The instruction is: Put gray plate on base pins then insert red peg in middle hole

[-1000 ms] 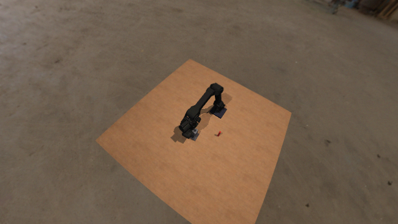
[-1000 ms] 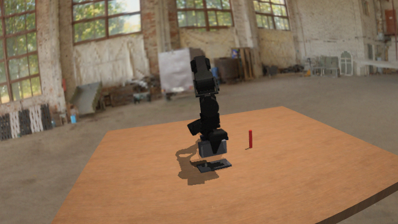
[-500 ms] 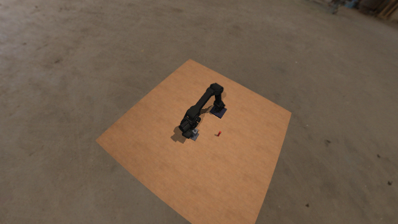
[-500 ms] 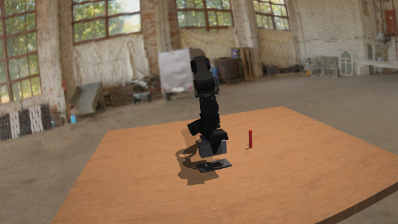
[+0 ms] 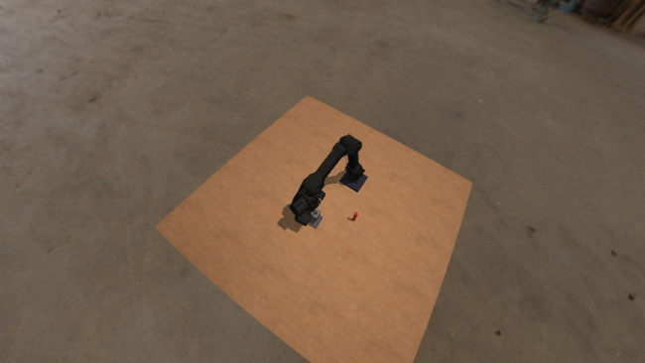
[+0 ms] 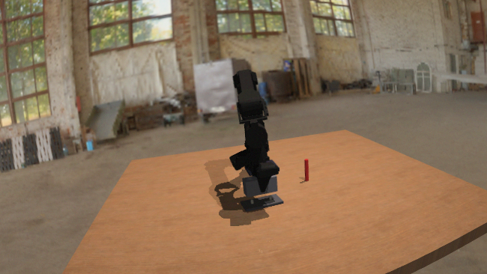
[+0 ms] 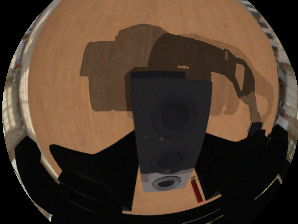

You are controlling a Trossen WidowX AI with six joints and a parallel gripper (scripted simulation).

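Right now my gripper tip is 40 mm above the dark base. Also, from my gripper tip: gray plate 30 mm above; red peg 200 mm to the left, 110 mm behind, 10 mm below.
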